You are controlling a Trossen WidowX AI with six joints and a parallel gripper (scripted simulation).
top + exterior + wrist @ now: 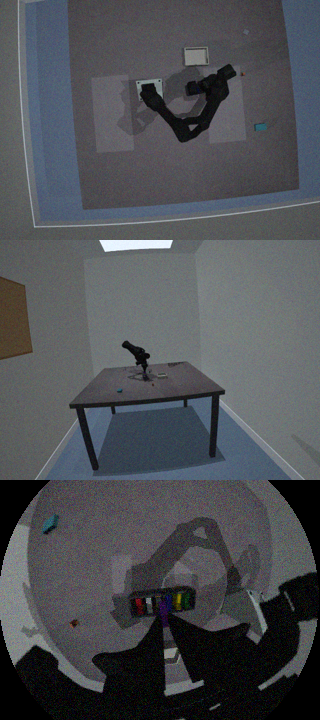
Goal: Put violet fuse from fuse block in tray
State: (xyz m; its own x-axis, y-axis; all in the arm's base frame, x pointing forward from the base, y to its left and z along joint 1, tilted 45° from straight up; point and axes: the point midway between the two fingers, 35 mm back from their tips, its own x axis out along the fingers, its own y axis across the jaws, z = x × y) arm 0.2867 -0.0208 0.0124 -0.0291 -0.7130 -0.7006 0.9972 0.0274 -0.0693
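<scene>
The white tray is 190 mm to the left of my gripper tip and 80 mm below it. Also, from my gripper tip: orange piece 260 mm ahead, 60 mm to the left, 70 mm below; then violet fuse 10 mm below; then teal block 320 mm ahead, 250 mm to the right, 70 mm below.
</scene>
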